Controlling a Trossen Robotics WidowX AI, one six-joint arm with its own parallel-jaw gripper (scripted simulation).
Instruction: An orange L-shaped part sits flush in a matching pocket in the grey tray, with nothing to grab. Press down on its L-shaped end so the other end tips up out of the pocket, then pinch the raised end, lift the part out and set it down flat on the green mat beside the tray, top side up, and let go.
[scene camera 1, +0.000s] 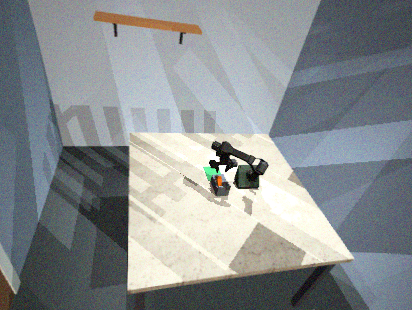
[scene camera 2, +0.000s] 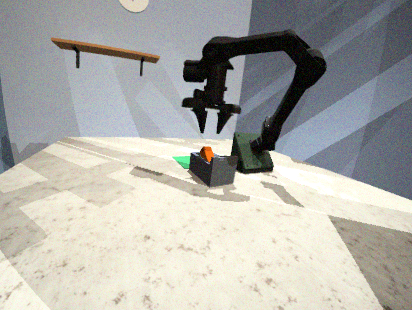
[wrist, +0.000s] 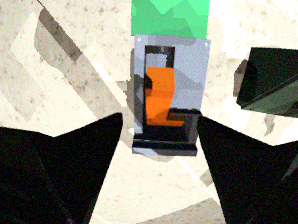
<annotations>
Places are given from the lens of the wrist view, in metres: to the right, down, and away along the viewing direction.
my gripper (wrist: 160, 120): 0.01, 0.01, 0.10
orange L-shaped part (wrist: 159, 87): 0.01, -0.02, 0.14
</annotations>
